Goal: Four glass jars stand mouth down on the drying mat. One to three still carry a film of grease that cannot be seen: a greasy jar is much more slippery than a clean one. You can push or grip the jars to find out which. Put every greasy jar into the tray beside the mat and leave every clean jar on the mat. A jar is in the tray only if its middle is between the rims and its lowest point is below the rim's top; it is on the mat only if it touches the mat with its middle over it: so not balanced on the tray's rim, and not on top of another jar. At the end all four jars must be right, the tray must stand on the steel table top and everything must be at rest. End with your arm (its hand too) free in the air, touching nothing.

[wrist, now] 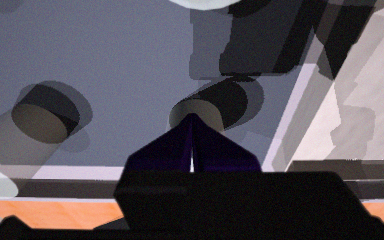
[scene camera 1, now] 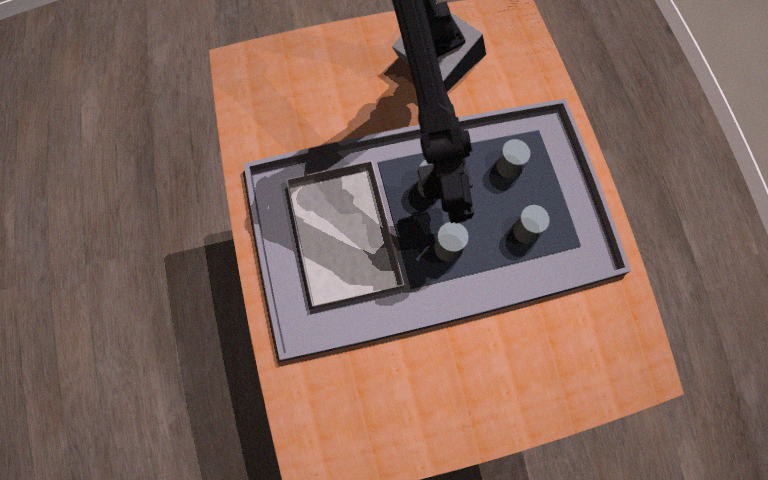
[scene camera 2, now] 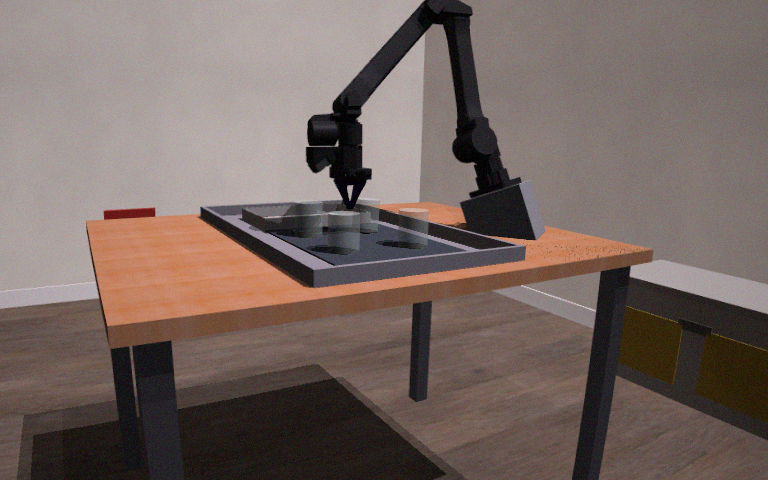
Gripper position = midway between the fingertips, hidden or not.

In view: the gripper (scene camera 2: 350, 209), a pale tray (scene camera 1: 340, 219), a jar (wrist: 209, 113), a jar (scene camera 2: 343, 226) and a jar (scene camera 2: 413, 223).
The pale tray also shows in the wrist view (wrist: 338, 141) and in scene camera 2 (scene camera 2: 267, 220). The gripper also shows in the wrist view (wrist: 192, 120).
